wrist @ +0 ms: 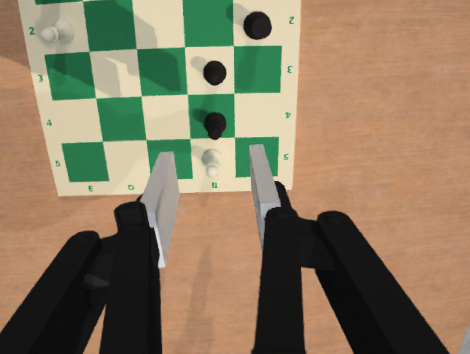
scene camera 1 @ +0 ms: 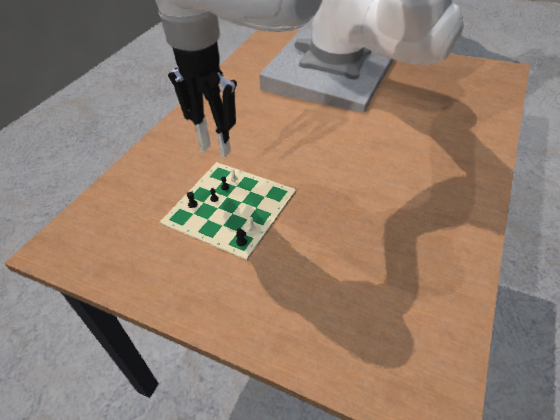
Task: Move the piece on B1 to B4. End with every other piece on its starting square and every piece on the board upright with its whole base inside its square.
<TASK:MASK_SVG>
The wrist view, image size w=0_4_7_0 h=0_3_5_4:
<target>my gripper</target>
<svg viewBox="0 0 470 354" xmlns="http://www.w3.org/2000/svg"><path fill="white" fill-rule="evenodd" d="M173 151L159 152L145 190L136 201L126 202L115 208L113 212L118 228L116 234L100 238L97 232L88 230L78 232L67 240L0 332L0 354L83 354L104 307L105 314L99 354L162 354L159 268L166 267L180 197ZM249 145L251 190L262 251L255 341L251 354L306 354L301 267L315 269L316 276L353 354L450 354L350 217L339 211L322 212L318 215L317 220L299 217L297 211L291 206L285 186L273 179L263 144Z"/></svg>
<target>chessboard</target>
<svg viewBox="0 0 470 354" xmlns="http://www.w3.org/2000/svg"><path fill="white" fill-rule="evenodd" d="M18 0L39 114L58 196L143 194L159 152L170 151L174 152L180 193L252 191L249 145L263 144L274 181L281 182L286 190L292 190L301 0ZM210 149L218 150L223 155L223 164L215 178L209 178L206 175L206 167L202 163L203 154ZM214 112L222 114L226 119L226 128L218 140L212 140L204 127L205 118ZM211 61L221 62L227 71L225 80L216 86L210 85L203 76L205 65ZM41 32L43 29L51 27L55 21L64 20L73 27L74 37L70 43L60 45L55 42L47 43L43 41ZM255 11L265 13L270 18L272 25L270 35L261 40L249 38L243 28L247 15Z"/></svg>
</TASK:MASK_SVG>
